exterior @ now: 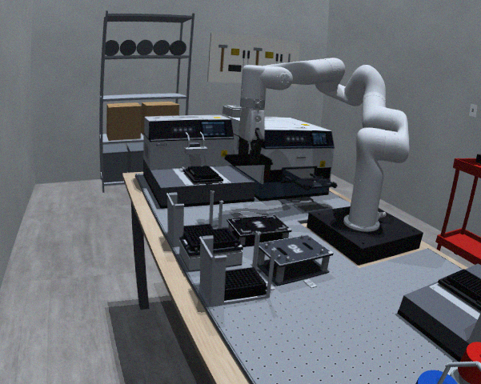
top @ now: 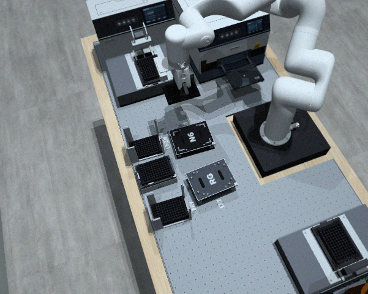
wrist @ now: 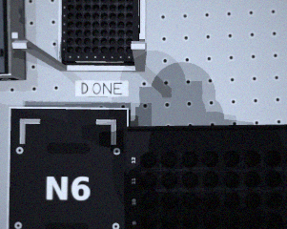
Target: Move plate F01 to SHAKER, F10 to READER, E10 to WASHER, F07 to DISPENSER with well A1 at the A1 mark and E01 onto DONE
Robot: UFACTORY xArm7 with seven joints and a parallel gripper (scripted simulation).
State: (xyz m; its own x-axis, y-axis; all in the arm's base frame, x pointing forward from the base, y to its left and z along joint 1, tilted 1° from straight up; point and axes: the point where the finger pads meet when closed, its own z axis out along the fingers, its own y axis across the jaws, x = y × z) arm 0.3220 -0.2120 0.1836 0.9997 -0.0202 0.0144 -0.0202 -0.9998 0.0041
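The done label lies 100 mm ahead of my hand, 80 mm to the left of it and 220 mm below it. The rest, counted from my hand: regrip nest RG (320 mm to the left, 170 mm below); then recovery nest N6 (110 mm to the left, 190 mm below).
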